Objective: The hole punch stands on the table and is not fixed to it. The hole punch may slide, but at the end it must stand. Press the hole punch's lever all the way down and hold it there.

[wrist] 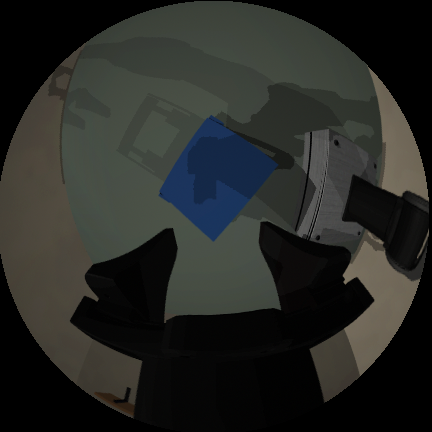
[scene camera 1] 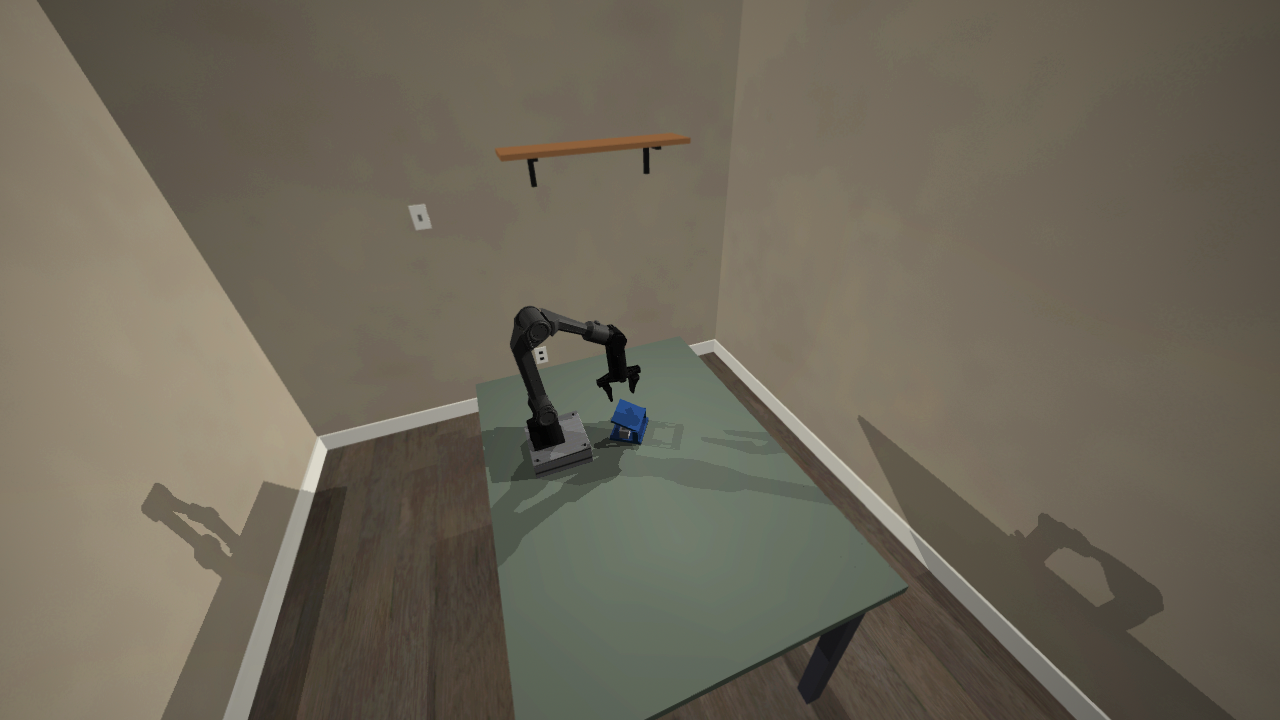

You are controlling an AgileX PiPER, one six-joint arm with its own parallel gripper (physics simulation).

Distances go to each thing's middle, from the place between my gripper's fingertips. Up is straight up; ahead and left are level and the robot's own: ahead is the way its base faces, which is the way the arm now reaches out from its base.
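Labels:
Blue lever (scene camera 1: pixel 627 415) seen 10 mm ahead of my hand, 40 mm to the right of it and 60 mm below it. Blue hole punch (scene camera 1: pixel 618 434): 10 mm ahead of my hand, 40 mm to the right of it, 80 mm below it.

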